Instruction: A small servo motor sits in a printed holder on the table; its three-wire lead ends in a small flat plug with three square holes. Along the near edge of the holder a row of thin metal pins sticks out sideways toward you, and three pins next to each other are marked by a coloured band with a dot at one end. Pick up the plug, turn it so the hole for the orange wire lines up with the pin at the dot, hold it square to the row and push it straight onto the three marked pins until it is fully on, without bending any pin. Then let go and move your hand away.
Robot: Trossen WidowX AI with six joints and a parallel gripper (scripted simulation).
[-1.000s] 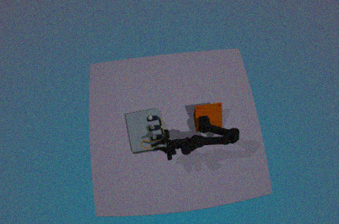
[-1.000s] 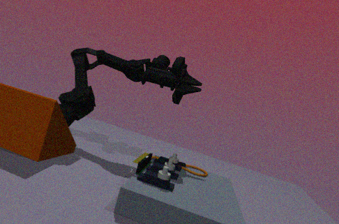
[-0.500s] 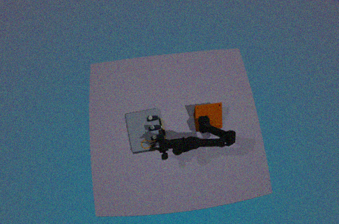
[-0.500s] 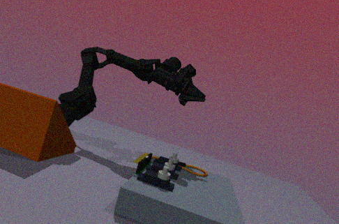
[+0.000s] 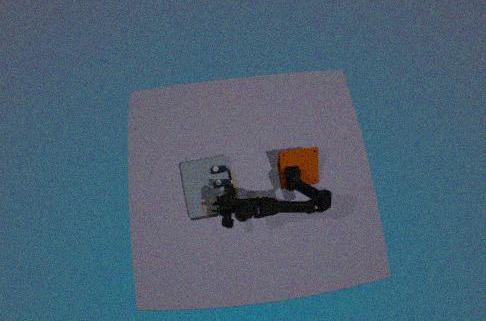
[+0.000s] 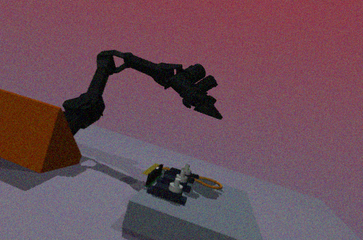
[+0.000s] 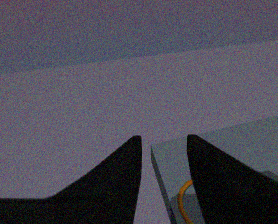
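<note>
Right now the servo is 5 cm behind my gripper tip, 18 cm to the right of it and 18 cm below it. Also, from my gripper tip: grey printed holder (6 cm ahead, 17 cm to the right, 20 cm below).
</note>
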